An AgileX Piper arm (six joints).
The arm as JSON. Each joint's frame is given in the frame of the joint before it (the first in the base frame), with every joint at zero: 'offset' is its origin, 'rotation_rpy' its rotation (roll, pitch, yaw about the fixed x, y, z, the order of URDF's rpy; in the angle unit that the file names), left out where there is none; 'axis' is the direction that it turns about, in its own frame. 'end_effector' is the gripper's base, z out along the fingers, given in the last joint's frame.
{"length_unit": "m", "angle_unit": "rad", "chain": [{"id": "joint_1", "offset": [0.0, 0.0, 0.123], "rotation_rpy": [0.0, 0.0, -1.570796], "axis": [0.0, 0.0, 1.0]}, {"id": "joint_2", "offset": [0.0, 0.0, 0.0], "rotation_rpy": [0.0, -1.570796, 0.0], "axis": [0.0, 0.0, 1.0]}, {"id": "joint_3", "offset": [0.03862, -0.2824, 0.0], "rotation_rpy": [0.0, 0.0, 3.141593], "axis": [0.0, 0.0, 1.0]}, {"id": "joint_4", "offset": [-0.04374, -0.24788, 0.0], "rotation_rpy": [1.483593, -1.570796, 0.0], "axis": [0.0, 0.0, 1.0]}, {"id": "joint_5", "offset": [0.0, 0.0, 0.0], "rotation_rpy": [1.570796, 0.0, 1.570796], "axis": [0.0, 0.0, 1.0]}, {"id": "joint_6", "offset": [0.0, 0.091, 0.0], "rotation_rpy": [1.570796, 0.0, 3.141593], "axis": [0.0, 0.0, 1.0]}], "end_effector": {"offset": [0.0, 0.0, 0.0]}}
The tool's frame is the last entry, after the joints.
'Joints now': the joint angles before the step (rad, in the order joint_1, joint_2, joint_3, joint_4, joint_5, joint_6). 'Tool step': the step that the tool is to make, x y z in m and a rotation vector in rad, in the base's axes. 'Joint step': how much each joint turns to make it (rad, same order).
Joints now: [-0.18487, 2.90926, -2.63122, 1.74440, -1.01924, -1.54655]
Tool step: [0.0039, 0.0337, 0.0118, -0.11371, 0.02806, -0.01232]
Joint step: [0.06834, -0.00600, 0.00080, -0.09787, -0.10213, -0.00362]
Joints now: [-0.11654, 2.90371, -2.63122, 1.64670, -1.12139, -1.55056]
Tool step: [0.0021, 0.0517, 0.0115, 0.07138, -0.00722, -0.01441]
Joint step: [0.09561, -0.03021, -0.00499, 0.09787, -0.09978, -0.02233]
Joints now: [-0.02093, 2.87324, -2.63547, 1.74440, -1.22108, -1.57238]
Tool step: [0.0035, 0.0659, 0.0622, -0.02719, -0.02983, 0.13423]
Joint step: [0.11734, -0.11341, 0.00514, -0.00033, 0.00018, -0.08594]
